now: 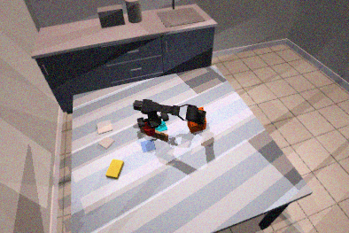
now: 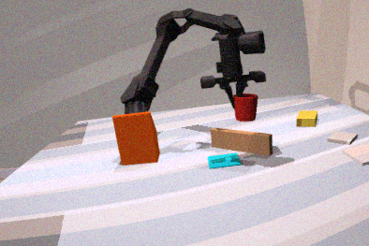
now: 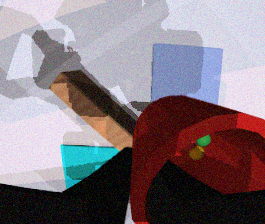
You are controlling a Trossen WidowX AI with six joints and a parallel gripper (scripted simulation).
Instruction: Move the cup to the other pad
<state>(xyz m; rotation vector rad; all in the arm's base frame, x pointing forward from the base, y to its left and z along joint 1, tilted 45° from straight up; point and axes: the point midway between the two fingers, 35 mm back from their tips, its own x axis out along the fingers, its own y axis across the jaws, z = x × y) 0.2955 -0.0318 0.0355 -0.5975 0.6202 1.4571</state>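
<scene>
My gripper tip is 30 mm to the left of the wooden block and 100 mm above it. From my gripper tip the other things lie so: pale blue pad: 60 mm ahead, 30 mm to the left, 130 mm below; then red cup: 30 mm ahead; then yellow block: 290 mm ahead, 140 mm to the left, 110 mm below.
</scene>
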